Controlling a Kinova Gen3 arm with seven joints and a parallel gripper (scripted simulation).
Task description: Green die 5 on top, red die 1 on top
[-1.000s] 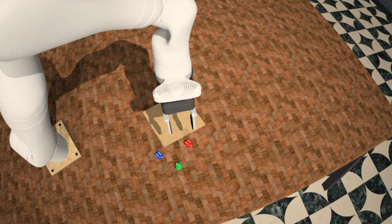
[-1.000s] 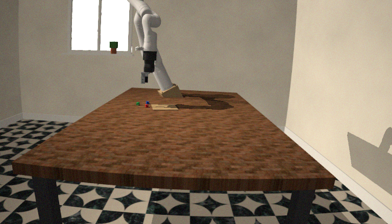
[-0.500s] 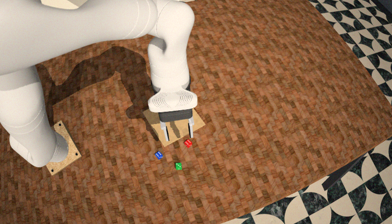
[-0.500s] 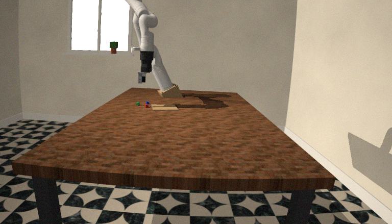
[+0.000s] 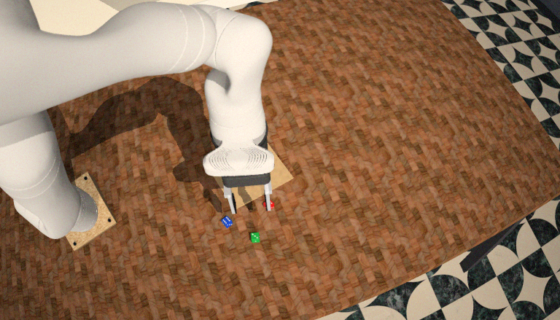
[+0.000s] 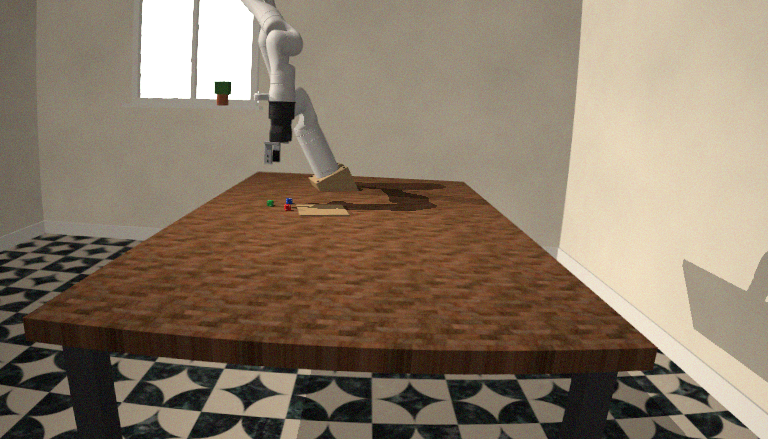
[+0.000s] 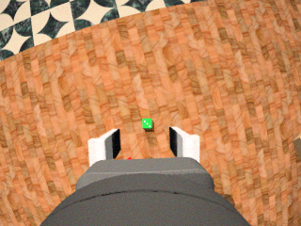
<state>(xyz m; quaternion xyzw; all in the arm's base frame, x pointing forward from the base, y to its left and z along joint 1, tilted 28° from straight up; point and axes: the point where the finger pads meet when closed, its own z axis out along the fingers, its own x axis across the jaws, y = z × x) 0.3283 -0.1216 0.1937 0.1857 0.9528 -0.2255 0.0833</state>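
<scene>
Now: the green die 140 mm below my hand and 10 mm behind it. Also, from my hand: tan mat 150 mm to the left, 150 mm below, 50 mm ahead; red die 140 mm below, 50 mm to the left, 50 mm ahead; blue die 140 mm below, 50 mm to the left, 40 mm behind.
</scene>
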